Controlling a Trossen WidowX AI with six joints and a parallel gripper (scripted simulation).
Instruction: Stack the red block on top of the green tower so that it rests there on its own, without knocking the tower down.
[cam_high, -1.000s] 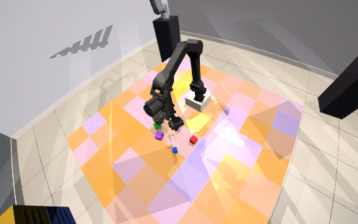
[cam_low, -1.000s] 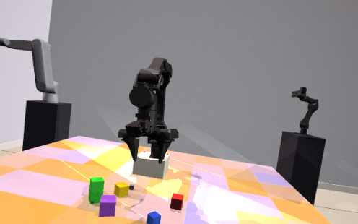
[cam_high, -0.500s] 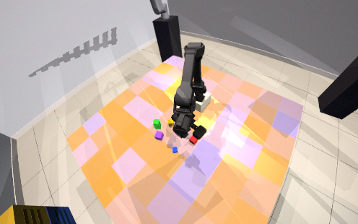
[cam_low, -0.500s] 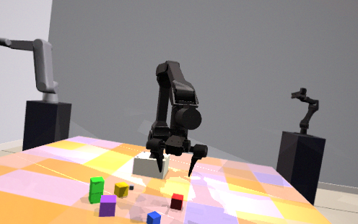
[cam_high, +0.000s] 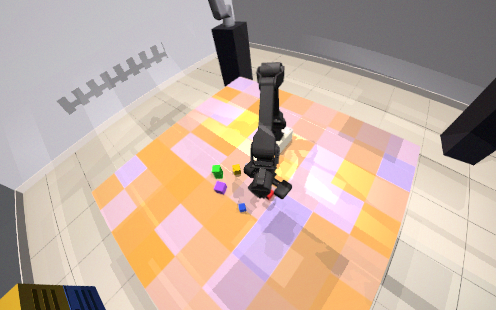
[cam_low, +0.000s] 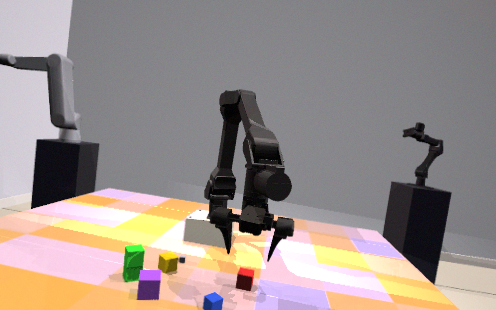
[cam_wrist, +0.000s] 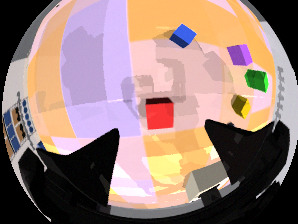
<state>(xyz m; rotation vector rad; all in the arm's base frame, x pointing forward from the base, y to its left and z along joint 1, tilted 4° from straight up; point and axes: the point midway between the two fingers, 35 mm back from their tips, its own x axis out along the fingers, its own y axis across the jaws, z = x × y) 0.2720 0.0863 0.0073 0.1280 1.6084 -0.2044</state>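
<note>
Right now the red block is 5 cm below my gripper tip. From my gripper tip the other things lie so: blue block: 10 cm ahead, 7 cm to the right, 6 cm below; yellow block: 19 cm to the right, 5 cm below, 5 cm behind; tiny dark cube: 16 cm to the right, 10 cm behind, 6 cm below.
</note>
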